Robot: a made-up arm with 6 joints.
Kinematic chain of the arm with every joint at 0, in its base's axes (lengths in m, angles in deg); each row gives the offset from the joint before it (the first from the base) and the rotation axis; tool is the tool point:
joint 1: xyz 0 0 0.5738 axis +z
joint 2: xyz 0 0 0 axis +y
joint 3: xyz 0 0 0.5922 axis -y
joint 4: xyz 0 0 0 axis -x
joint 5: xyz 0.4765 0 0 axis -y
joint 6: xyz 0 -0.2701 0 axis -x
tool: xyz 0 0 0
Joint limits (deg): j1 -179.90..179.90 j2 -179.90..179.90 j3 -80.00..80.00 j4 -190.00..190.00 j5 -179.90..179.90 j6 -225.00..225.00
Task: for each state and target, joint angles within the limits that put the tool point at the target. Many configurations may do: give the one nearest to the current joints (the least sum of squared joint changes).
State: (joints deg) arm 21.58 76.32 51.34 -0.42 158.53 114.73
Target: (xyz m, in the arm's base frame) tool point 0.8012 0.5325 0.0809
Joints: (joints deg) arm 49.70 107.37 60.87 9.13 158.53 114.73
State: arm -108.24 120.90 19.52 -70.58 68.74 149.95
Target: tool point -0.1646 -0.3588 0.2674
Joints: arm -103.31 69.28 -10.14 -73.31 68.74 149.95
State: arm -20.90 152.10 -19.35 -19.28 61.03 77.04
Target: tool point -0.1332 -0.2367 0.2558
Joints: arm -5.13 143.74 -42.57 -23.52 61.03 77.04
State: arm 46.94 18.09 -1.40 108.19 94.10 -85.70
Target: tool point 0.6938 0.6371 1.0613
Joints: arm 39.05 42.18 18.34 102.34 94.10 -85.70
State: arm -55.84 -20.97 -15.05 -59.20 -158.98 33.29
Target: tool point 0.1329 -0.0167 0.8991
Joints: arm -32.33 -44.45 -25.77 -102.17 -158.98 33.29
